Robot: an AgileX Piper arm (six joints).
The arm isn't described. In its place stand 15 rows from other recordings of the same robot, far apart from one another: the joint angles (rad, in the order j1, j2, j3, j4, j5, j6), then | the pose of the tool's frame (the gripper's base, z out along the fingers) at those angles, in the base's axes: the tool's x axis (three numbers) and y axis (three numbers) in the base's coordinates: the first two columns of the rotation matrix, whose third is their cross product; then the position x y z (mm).
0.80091 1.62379 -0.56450 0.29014 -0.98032 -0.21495 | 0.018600 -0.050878 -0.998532 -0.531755 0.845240 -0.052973 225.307 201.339 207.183
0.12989 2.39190 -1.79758 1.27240 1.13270 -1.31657 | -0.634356 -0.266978 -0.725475 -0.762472 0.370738 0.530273 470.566 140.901 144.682
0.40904 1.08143 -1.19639 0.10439 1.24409 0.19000 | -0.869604 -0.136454 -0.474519 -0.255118 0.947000 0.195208 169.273 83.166 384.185
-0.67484 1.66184 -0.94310 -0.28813 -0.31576 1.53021 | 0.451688 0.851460 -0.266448 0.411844 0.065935 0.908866 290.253 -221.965 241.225
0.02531 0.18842 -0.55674 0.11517 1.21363 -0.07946 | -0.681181 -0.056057 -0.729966 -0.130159 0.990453 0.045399 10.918 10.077 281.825
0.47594 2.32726 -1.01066 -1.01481 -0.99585 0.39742 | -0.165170 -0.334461 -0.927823 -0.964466 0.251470 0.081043 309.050 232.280 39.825
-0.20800 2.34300 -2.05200 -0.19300 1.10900 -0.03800 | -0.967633 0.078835 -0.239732 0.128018 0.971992 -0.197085 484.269 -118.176 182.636
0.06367 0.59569 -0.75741 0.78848 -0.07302 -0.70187 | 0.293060 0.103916 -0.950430 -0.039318 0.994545 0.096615 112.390 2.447 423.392
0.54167 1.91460 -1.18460 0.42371 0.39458 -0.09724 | -0.862226 -0.181220 -0.472996 -0.344138 0.894775 0.284512 329.803 215.229 167.266
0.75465 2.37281 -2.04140 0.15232 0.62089 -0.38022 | -0.350504 -0.675811 -0.648403 -0.840481 0.532422 -0.100593 386.160 374.140 183.620
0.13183 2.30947 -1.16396 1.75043 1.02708 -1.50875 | -0.896859 0.092801 -0.432473 -0.348106 0.455129 0.819561 382.512 128.015 63.836
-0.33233 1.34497 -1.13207 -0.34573 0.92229 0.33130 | -0.746840 0.376739 -0.547995 0.539020 0.825562 -0.167046 249.011 -111.942 322.667
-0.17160 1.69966 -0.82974 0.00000 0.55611 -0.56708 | -0.900551 -0.389109 -0.193910 -0.371075 0.920355 -0.123493 284.551 -49.314 148.291
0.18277 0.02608 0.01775 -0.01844 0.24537 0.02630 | -0.198731 -0.028177 -0.979649 -0.175772 0.984404 0.007343 56.529 10.034 183.550
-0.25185 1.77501 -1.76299 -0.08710 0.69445 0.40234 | -0.433075 0.450722 -0.780574 0.460969 0.854932 0.237905 403.125 -108.960 379.859
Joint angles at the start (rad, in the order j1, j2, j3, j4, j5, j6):
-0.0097, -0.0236, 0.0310, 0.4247, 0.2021, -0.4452
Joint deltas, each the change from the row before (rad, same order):
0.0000, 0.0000, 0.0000, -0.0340, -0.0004, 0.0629
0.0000, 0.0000, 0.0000, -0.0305, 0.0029, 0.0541
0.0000, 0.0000, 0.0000, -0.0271, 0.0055, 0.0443
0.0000, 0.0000, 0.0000, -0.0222, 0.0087, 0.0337
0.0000, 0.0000, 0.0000, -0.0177, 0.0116, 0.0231
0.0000, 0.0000, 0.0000, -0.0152, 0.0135, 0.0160
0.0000, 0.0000, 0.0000, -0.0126, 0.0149, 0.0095
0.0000, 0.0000, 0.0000, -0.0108, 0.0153, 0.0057
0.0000, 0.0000, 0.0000, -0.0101, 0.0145, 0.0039
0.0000, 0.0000, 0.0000, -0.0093, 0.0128, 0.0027
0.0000, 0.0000, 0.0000, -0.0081, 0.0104, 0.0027
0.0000, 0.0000, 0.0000, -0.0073, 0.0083, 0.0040
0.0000, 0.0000, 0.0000, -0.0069, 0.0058, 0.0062
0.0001, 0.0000, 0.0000, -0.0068, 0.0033, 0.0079
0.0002, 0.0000, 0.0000, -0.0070, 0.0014, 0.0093
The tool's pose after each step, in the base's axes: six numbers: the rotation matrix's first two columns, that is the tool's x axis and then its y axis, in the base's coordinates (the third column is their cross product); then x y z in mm. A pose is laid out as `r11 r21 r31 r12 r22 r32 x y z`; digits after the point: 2 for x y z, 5 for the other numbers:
-0.10693 0.00227 -0.99426 -0.06605 0.99777 0.00939 55.24 6.41 187.15
-0.11327 0.02614 -0.99322 -0.05866 0.99773 0.03294 55.22 5.98 186.70
-0.12112 0.04345 -0.99169 -0.05294 0.99734 0.05017 55.17 5.67 186.06
-0.13129 0.05487 -0.98982 -0.04919 0.99688 0.06179 55.07 5.51 185.18
-0.14364 0.06001 -0.98781 -0.04731 0.99660 0.06742 54.92 5.47 184.08
-0.15748 0.06044 -0.98567 -0.04658 0.99656 0.06855 54.73 5.50 182.82
-0.17235 0.05687 -0.98339 -0.04701 0.99672 0.06588 54.50 5.58 181.46
-0.18741 0.05126 -0.98094 -0.04809 0.99696 0.06129 54.25 5.68 180.07
-0.20160 0.04461 -0.97845 -0.04926 0.99724 0.05561 53.99 5.75 178.75
-0.21407 0.03764 -0.97609 -0.05032 0.99751 0.04951 53.74 5.77 177.59
-0.22421 0.03200 -0.97401 -0.05098 0.99771 0.04451 53.53 5.77 176.64
-0.23240 0.02856 -0.97220 -0.05096 0.99784 0.04149 53.35 5.73 175.87
-0.23830 0.02786 -0.97079 -0.04996 0.99791 0.04090 53.23 5.64 175.33
-0.24189 0.02908 -0.96987 -0.04817 0.99796 0.04194 53.16 5.51 175.01
-0.24372 0.03161 -0.96933 -0.04577 0.99798 0.04405 53.12 5.34 174.84

